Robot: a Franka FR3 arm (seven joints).
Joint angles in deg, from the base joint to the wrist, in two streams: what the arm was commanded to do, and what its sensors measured. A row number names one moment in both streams.
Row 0, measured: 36.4 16.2 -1.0 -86.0 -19.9 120.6 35.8
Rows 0 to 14, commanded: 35.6 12.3 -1.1 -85.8 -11.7 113.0 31.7; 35.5 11.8 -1.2 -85.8 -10.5 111.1 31.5; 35.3 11.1 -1.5 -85.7 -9.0 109.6 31.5; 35.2 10.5 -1.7 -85.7 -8.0 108.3 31.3; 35.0 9.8 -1.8 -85.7 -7.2 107.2 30.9; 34.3 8.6 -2.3 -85.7 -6.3 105.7 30.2; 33.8 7.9 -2.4 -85.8 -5.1 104.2 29.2; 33.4 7.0 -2.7 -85.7 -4.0 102.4 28.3; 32.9 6.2 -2.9 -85.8 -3.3 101.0 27.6; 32.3 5.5 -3.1 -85.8 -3.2 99.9 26.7; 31.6 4.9 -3.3 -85.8 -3.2 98.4 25.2; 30.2 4.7 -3.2 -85.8 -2.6 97.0 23.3; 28.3 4.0 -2.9 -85.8 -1.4 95.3 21.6; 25.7 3.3 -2.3 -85.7 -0.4 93.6 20.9; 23.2 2.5 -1.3 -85.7 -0.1 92.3 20.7
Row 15, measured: 29.8 4.7 -3.4 -85.6 -3.4 96.6 24.0
